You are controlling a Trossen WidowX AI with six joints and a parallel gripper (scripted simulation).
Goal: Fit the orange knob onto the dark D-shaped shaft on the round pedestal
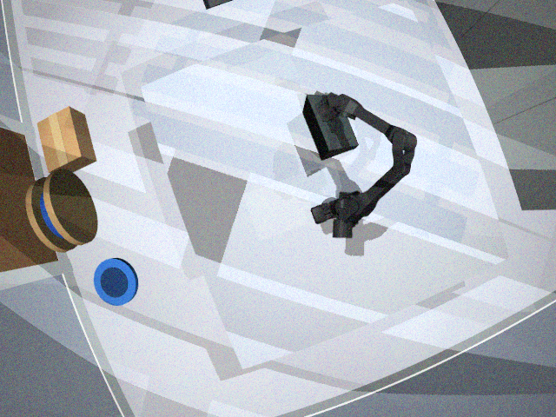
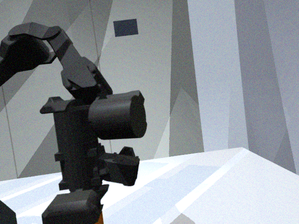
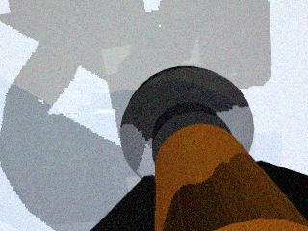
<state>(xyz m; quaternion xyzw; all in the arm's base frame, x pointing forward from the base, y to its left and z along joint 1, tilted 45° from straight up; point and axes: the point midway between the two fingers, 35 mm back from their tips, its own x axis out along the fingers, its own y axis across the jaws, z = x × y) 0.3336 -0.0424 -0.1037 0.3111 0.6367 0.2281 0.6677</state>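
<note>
Now: gripper tip 40 mm above the dark shaft. From my gripper tip the other things lie so: orange knob (20 mm above).
</note>
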